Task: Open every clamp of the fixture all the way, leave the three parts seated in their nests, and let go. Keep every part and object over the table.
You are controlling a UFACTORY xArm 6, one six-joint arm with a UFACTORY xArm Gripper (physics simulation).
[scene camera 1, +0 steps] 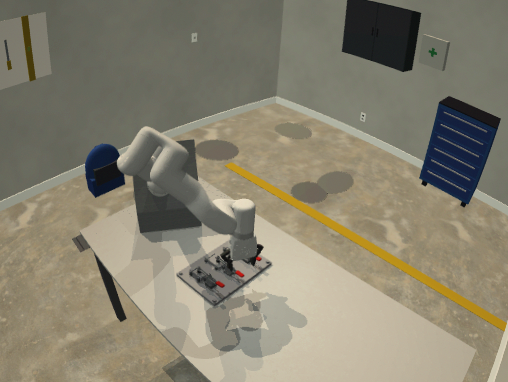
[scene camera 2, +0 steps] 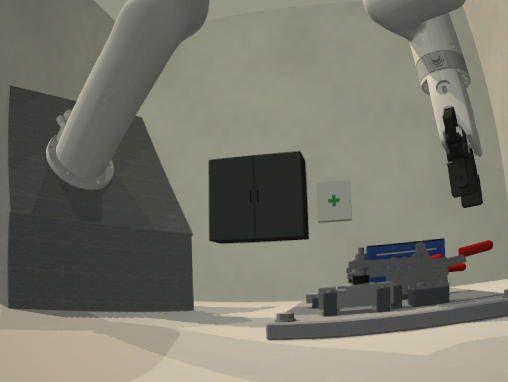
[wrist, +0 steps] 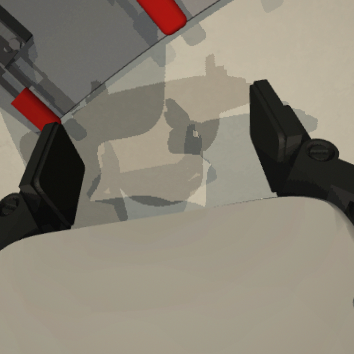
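Where they show: gripper, fingertip midpoint: [scene camera 1: 241, 266] [scene camera 2: 469, 201] [wrist: 158, 125]; arm's base, origin of the base link: [scene camera 2: 79, 161].
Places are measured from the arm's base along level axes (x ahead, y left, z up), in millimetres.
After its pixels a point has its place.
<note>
The fixture plate [scene camera 1: 186, 275] {z -214, x 362, y -177 mm} [scene camera 2: 350, 327] {z -221, x 390, y -203 mm} [wrist: 95, 55] {z -214, x 538, y -100 mm} lies on the table with three clamps in a row. The near clamp [scene camera 2: 420, 270] {z -180, x 462, y -150 mm} has its arm level and its black tip down on a grey part [scene camera 2: 350, 296] {z -198, x 392, y -157 mm}. Red handles [scene camera 1: 220, 284] {z -163, x 529, y -143 mm} [scene camera 1: 240, 273] {z -178, x 536, y -31 mm} [scene camera 1: 258, 258] {z -163, x 540, y 77 mm} point towards the plate's outer edge. A red handle [wrist: 162, 15] {z -178, x 538, y -34 mm} and another red handle [wrist: 35, 107] {z -161, x 524, y -136 mm} show in the wrist view, the latter beside the left finger. My gripper [scene camera 1: 242, 265] {z -104, x 557, y -54 mm} [scene camera 2: 470, 202] {z -104, x 557, y -54 mm} [wrist: 158, 125] {z -104, x 557, y -54 mm} is open and empty, above the handle side of the fixture. The other parts are too small or hidden to judge.
The table [scene camera 1: 350, 310] {z -229, x 992, y 134 mm} extends beyond the fixture's handle side. The arm's grey pedestal [scene camera 1: 167, 220] {z -170, x 66, y -25 mm} [scene camera 2: 100, 265] {z -163, x 66, y -27 mm} stands at the table's back end. A blue drawer cabinet [scene camera 1: 460, 150] stands on the floor, away from the table.
</note>
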